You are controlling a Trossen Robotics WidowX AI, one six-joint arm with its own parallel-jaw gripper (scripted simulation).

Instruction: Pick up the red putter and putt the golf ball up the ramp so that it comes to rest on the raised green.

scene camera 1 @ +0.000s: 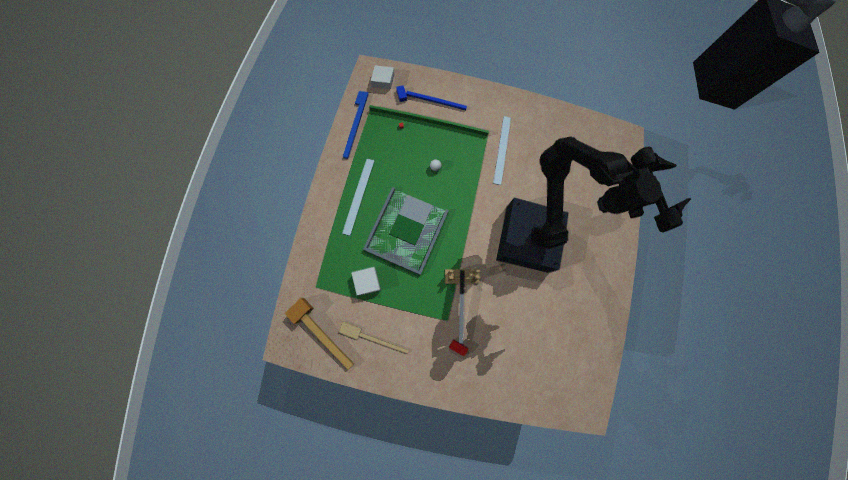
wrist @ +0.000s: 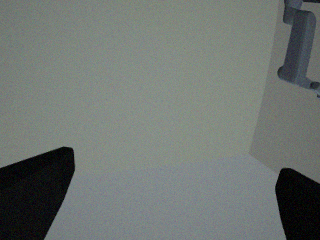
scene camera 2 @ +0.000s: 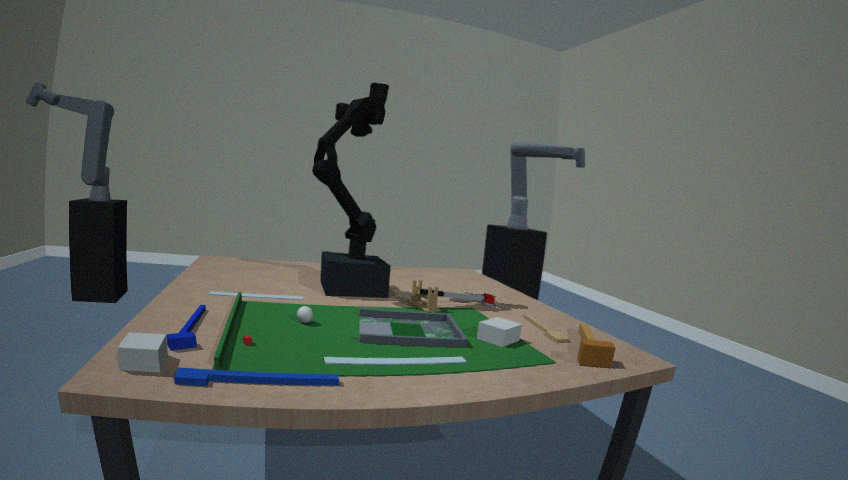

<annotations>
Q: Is the gripper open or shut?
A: Open.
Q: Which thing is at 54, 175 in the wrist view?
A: The gripper.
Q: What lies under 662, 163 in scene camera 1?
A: The gripper.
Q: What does the gripper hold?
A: Nothing.
</annotations>
